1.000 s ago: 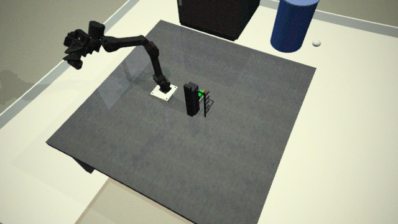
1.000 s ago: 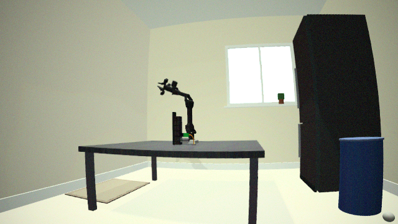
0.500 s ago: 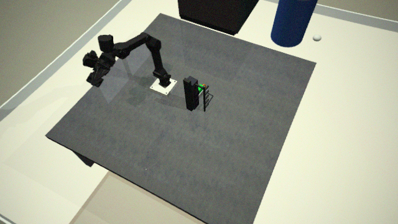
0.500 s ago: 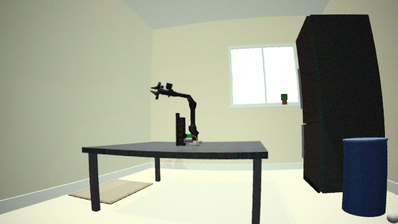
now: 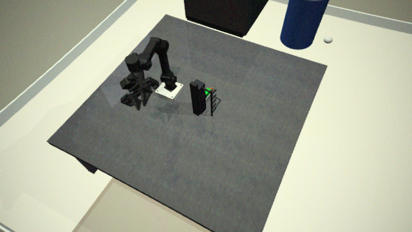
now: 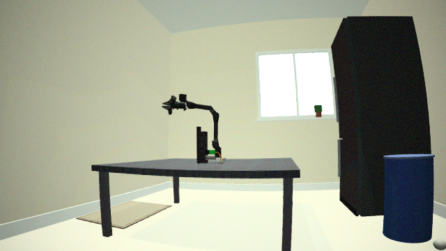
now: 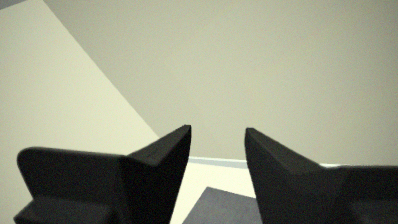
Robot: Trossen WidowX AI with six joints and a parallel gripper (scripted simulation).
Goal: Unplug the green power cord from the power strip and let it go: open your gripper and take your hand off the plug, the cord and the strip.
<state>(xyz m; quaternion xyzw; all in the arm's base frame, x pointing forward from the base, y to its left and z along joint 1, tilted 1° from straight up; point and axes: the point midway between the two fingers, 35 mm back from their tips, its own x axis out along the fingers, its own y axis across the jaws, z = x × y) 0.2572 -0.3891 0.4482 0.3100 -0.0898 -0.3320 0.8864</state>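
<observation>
My gripper tip is 3 cm past the green plug, 45 cm to the right of it and 40 cm above it.
</observation>
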